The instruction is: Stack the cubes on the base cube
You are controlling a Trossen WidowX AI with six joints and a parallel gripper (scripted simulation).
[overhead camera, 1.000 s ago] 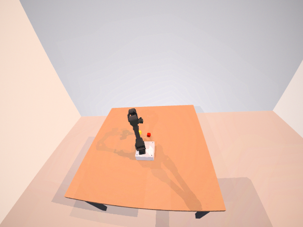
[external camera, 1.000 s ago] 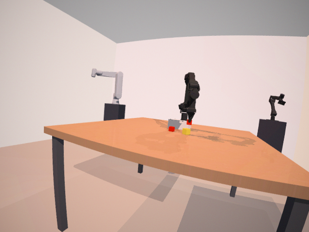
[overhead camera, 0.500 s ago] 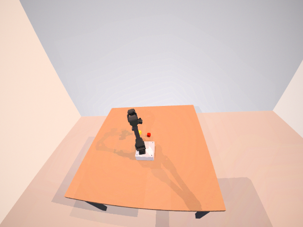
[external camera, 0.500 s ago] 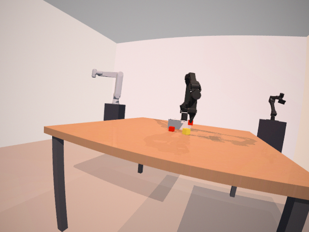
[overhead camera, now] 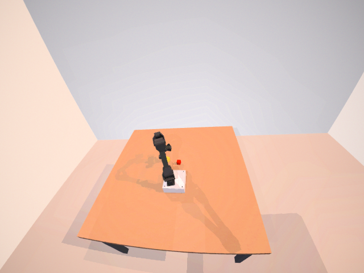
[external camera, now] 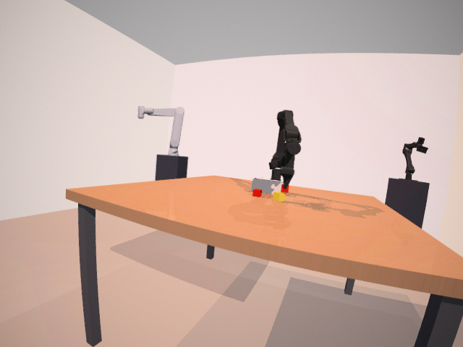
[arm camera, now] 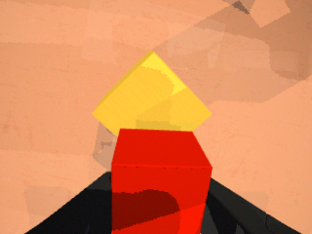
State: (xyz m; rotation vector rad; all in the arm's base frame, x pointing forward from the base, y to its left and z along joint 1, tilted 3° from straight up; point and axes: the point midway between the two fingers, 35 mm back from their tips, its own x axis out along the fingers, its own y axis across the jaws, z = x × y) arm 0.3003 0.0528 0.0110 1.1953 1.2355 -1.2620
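Right now the red cube is right at my gripper tip. The rest, counted from my gripper tip: yellow cube (4 cm below, 2 cm to the right).
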